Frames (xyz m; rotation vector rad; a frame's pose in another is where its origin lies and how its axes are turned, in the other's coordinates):
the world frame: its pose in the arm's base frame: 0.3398 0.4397 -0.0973 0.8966 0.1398 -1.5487
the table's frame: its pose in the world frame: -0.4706 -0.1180 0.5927 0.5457 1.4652 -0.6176
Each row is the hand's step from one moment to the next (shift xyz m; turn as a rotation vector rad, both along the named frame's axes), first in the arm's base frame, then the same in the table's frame.
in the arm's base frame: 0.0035 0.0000 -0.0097 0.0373 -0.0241 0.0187
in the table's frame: 0.0083 0.0038 0.0047 -0.0120 0.0408 -0.0227
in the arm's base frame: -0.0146 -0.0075 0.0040 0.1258 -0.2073 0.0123
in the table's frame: -0.0131 -0.0060 0.0089 -0.0767 0.2298 0.0163
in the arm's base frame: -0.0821 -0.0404 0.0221 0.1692 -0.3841 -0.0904
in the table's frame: -0.0722 -0.0349 0.0493 -0.0875 0.3949 0.1440
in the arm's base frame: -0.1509 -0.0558 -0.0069 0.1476 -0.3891 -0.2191
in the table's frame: -0.0883 -0.0703 0.1149 -0.0076 0.4000 0.2472
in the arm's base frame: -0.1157 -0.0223 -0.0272 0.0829 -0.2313 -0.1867
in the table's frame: -0.0403 -0.0648 0.0938 0.0337 0.2419 0.1886
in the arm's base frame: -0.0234 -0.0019 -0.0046 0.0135 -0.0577 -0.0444
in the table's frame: -0.0073 -0.0150 0.0171 0.0040 0.0549 0.0496
